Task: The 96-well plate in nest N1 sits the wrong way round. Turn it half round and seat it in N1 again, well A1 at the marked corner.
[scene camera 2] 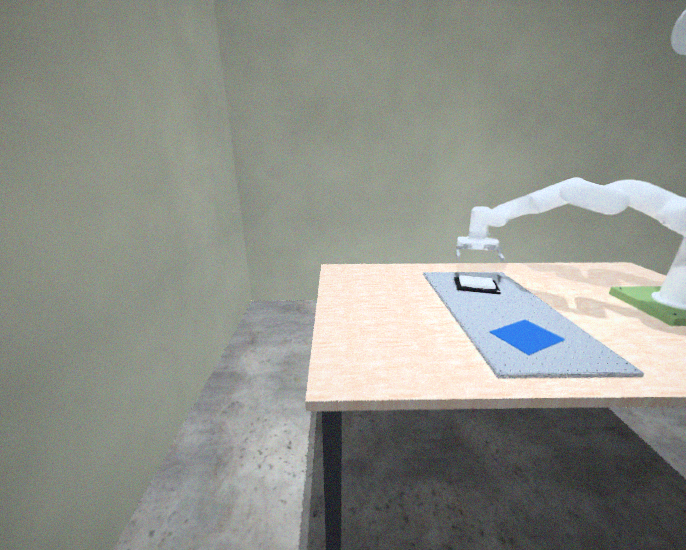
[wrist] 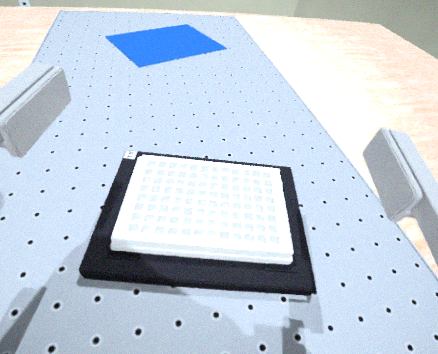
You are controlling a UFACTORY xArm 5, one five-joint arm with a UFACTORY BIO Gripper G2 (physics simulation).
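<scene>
The white 96-well plate (scene camera 2: 478, 281) (wrist: 202, 205) lies flat in the black nest (scene camera 2: 486, 291) (wrist: 200, 275), with the nest's rim showing around it. A small white label (wrist: 130, 155) marks the nest's far left corner in the wrist view. The wells look pale, and which corner of the plate bears A1 cannot be told. My gripper (scene camera 2: 480, 256) (wrist: 215, 145) is open and empty, raised above the plate, its fingers wide apart on either side of it and touching nothing.
The nest stands on a grey perforated board (scene camera 2: 475, 332) (wrist: 282, 135) on the wooden table (scene camera 2: 372, 343) (wrist: 340, 75). A flat blue square (scene camera 2: 526, 336) (wrist: 165, 45) lies on the board, apart from the nest. The arm's base stands on a green block (scene camera 2: 632, 295) at the right.
</scene>
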